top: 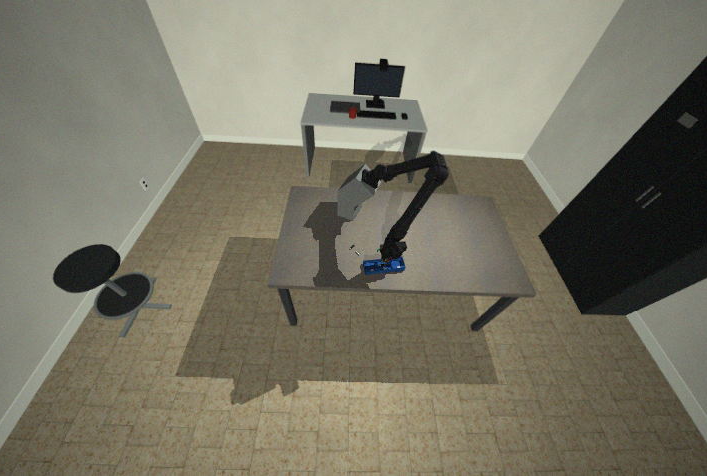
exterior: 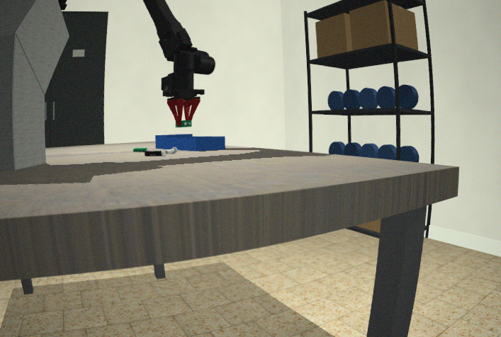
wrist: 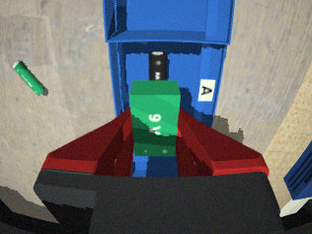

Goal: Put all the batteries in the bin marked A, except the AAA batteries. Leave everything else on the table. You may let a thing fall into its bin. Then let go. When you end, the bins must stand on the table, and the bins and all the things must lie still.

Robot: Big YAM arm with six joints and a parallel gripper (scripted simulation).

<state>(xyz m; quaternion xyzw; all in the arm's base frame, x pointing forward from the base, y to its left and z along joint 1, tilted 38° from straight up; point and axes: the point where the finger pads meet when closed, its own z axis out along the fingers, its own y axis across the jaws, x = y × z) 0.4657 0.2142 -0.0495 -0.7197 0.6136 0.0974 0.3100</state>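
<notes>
The blue tray lies 1 cm ahead of my hand and 5 cm below it. Also, from my hand: green 9 V battery 1 cm to the right; white bolt 7 cm behind, 16 cm to the right, 6 cm below; thin green battery 13 cm behind, 2 cm to the right, 6 cm below.
</notes>
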